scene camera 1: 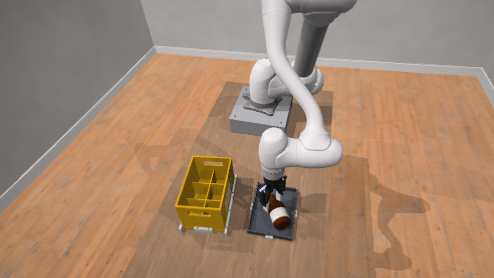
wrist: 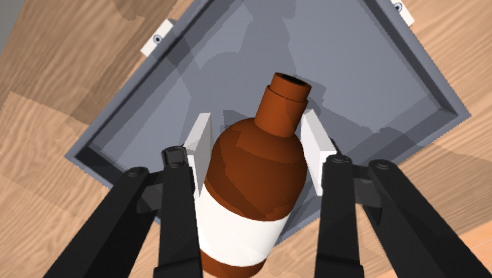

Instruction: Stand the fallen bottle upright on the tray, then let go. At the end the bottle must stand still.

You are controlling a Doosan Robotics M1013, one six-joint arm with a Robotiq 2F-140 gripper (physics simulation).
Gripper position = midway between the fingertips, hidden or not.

In view: my gripper [wrist: 256, 128], a brown bottle [wrist: 257, 171], a dark grey tray [scene camera 1: 260, 223] and a yellow crate [scene camera 1: 204, 199].
The dark grey tray shows as well in the wrist view [wrist: 378, 94]. The wrist view misses the yellow crate: it is out of frame.
